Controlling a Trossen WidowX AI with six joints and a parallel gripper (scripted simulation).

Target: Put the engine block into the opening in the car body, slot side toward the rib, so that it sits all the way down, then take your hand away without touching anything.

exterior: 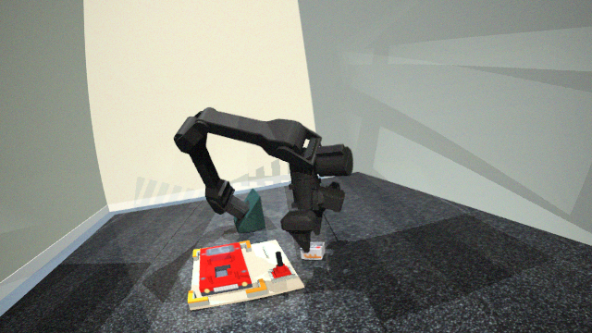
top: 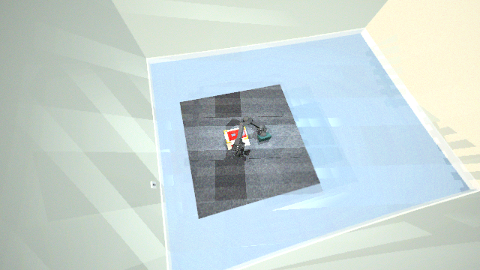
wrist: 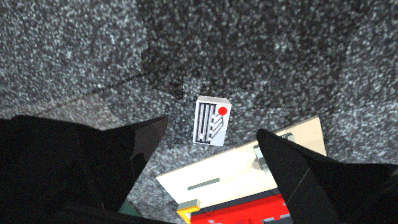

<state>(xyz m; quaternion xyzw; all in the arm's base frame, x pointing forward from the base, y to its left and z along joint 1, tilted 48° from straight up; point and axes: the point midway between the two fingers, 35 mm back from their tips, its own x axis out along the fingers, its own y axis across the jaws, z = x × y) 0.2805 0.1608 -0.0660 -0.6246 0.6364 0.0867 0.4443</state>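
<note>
Now: gripper tip 2 cm above the engine block and 1 cm past it.
</note>
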